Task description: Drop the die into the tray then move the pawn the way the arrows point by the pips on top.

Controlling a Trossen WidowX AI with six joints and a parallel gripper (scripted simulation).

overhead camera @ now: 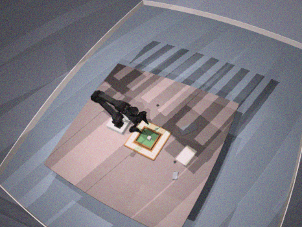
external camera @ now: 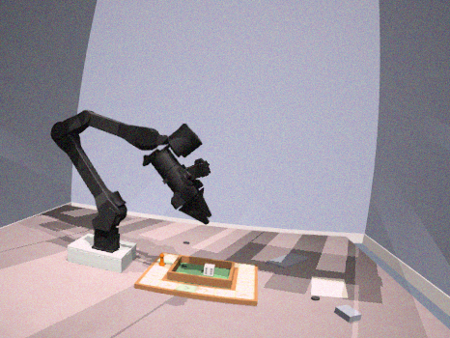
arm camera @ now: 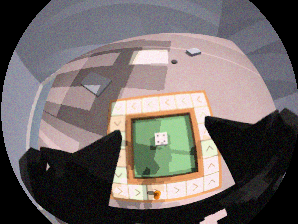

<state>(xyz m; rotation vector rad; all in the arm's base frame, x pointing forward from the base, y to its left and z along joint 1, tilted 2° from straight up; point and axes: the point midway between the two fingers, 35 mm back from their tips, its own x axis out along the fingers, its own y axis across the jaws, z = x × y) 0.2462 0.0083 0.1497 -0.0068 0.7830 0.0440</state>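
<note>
My gripper tip is now 120 mm past the orange pawn, 20 mm to the right of it and 130 mm above it. Also, from my gripper tip: white die 10 mm ahead, 130 mm below; then grey flat plate 240 mm ahead, 230 mm to the left, 160 mm below; then white sheet 340 mm ahead, 10 mm to the left, 160 mm below.
</note>
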